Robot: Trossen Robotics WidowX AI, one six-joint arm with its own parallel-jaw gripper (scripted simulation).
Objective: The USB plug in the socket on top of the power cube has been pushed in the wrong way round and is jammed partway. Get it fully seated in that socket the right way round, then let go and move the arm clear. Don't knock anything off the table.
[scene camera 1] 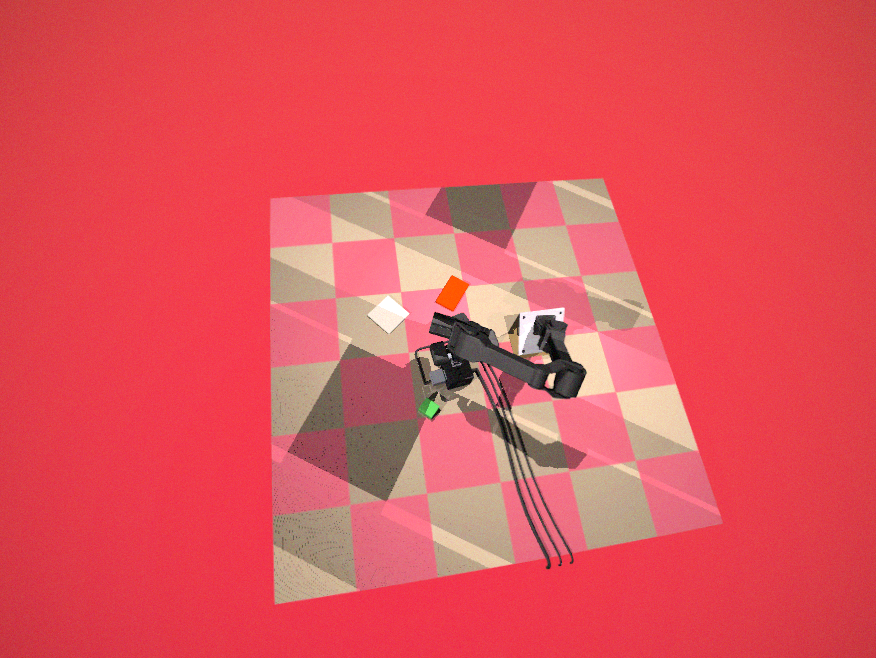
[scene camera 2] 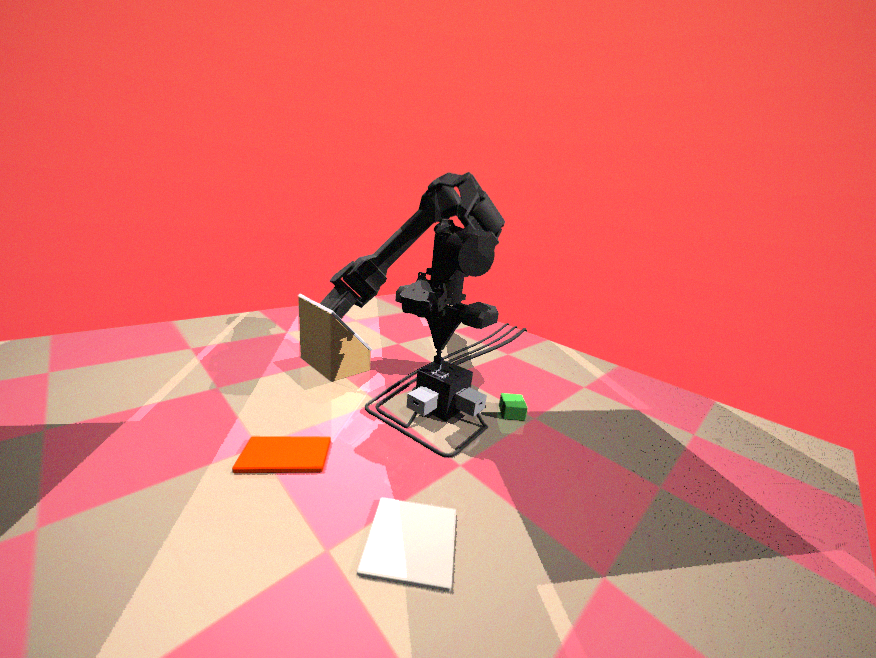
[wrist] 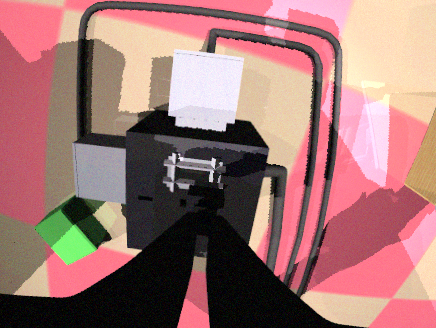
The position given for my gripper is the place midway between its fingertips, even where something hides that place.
My gripper (scene camera 2: pixel 439 349) carries a dark USB plug (wrist: pixel 206 199). Also in view: an orange plate (scene camera 2: pixel 298 454).
My gripper also shows in the wrist view (wrist: pixel 203 224). The wrist view misses the orange plate: it is out of frame.
